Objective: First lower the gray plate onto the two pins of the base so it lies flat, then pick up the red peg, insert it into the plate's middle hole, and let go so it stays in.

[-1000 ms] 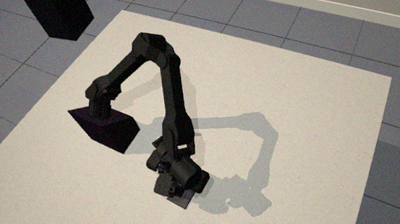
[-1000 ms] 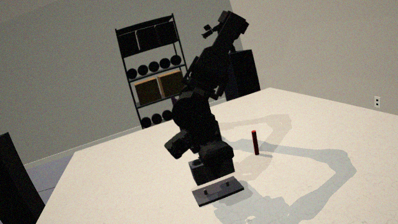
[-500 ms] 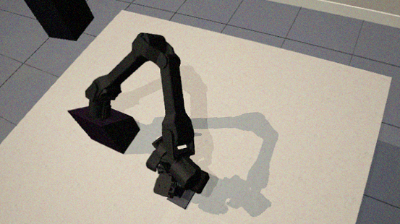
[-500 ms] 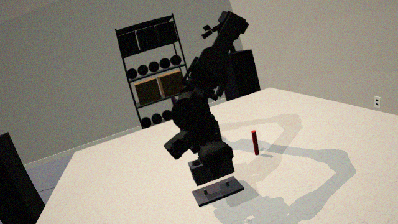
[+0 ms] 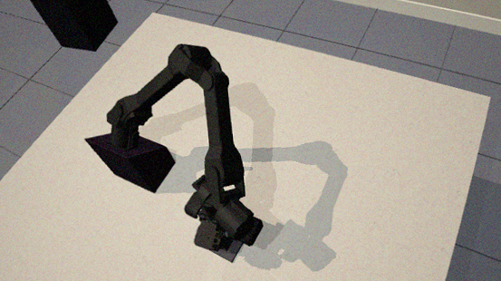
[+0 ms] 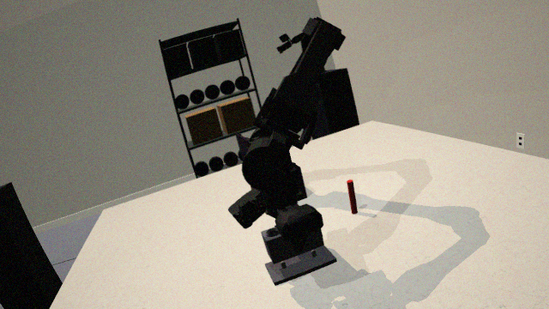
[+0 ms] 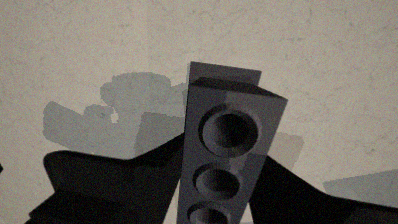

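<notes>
My gripper tip is 40 mm above the base. The rest, counted from my gripper tip: red peg 190 mm to the left, 80 mm behind, 10 mm below; then gray plate 30 mm above.
</notes>
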